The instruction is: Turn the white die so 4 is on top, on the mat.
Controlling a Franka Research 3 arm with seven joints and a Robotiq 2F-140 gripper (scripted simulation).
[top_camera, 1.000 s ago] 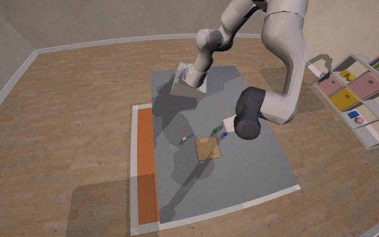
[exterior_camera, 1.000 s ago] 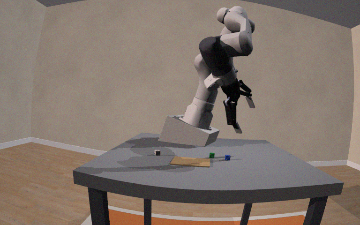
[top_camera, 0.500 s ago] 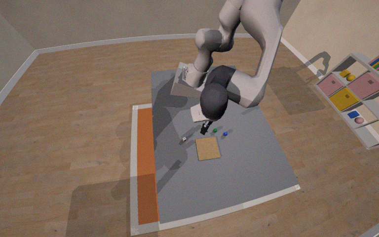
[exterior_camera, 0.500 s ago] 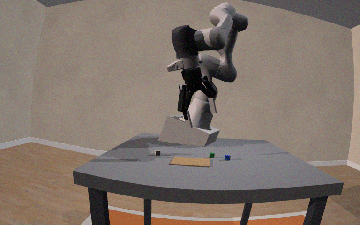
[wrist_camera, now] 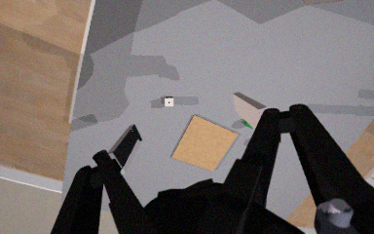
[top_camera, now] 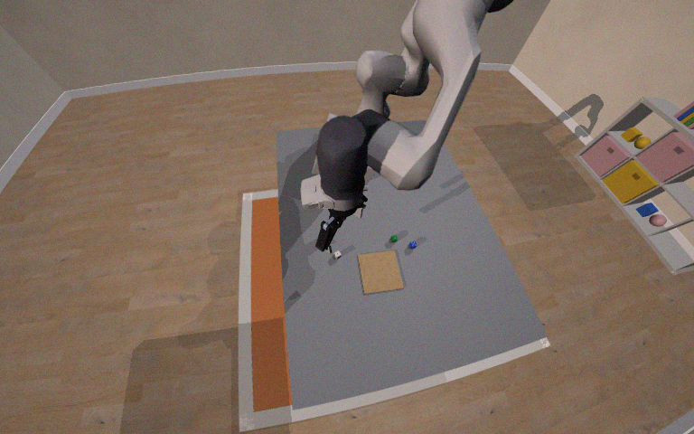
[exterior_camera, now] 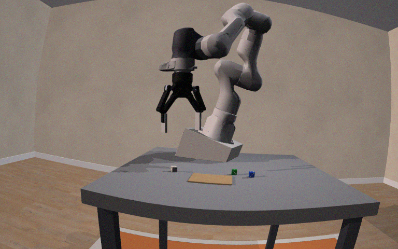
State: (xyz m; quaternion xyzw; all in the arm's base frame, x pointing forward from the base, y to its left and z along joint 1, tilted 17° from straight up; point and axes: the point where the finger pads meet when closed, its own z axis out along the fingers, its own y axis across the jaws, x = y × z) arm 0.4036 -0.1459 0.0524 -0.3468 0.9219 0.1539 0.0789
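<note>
Now: hand 2 cm short of the white die, 2 cm to the left of it and 15 cm above it. From my hand the other things lie so: green die 1 cm behind, 20 cm to the left, 15 cm below; blue die 3 cm ahead, 27 cm to the left, 15 cm below; tan mat 10 cm ahead, 12 cm to the left, 16 cm below.
</note>
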